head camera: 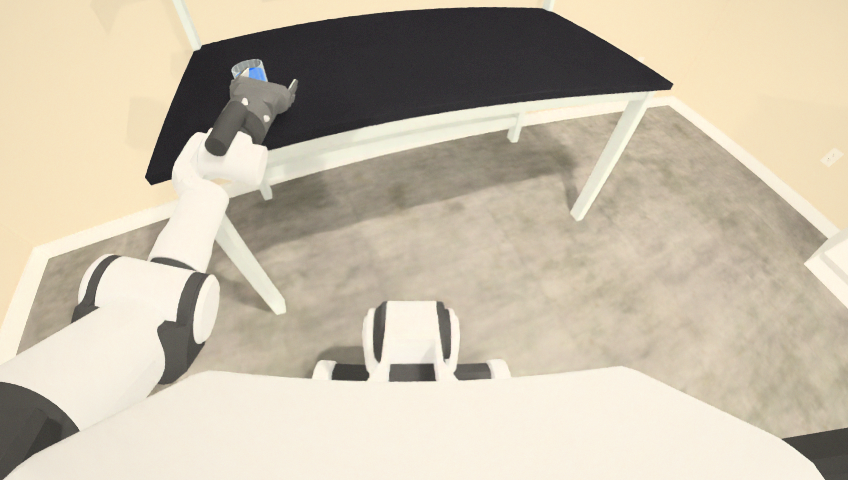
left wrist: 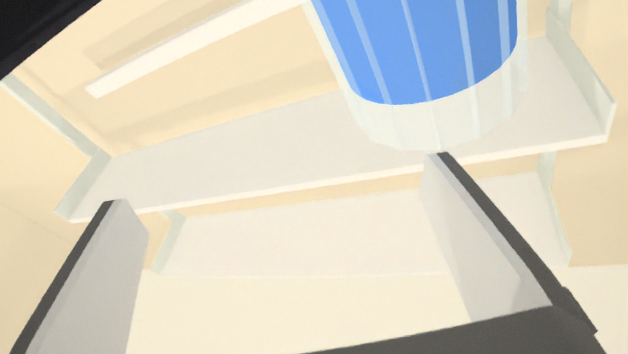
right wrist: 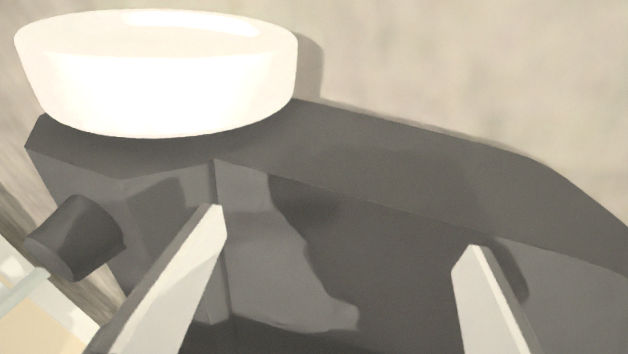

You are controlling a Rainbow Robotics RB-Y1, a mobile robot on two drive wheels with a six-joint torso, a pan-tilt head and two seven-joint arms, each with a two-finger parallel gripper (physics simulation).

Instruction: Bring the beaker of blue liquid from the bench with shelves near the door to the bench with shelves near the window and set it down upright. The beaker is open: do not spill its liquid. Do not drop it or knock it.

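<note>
The beaker of blue liquid [head camera: 257, 72] [left wrist: 425, 55] stands upright on the black bench top [head camera: 416, 65], near its left end. In the head view its lower part is hidden behind my left gripper [head camera: 269, 77] [left wrist: 277, 177], which is open and empty. In the left wrist view, which looks upside down, the beaker's open rim end shows just beyond the tip of the right-hand finger, off to the side of the gap between the fingers. In the head view the left-hand fingertip overlaps the beaker; contact cannot be told. My right gripper [right wrist: 340, 240] is open and empty, above my dark wheeled base.
Two pale shelves [left wrist: 250, 150] [left wrist: 310, 245] on metal brackets show beyond the fingers in the left wrist view. Bench legs [head camera: 609, 157] [head camera: 249, 264] stand on the grey floor [head camera: 416, 249]. A white piece of furniture [head camera: 833, 258] is at the right edge. My base's white wheel [right wrist: 160, 95] shows beneath the right gripper.
</note>
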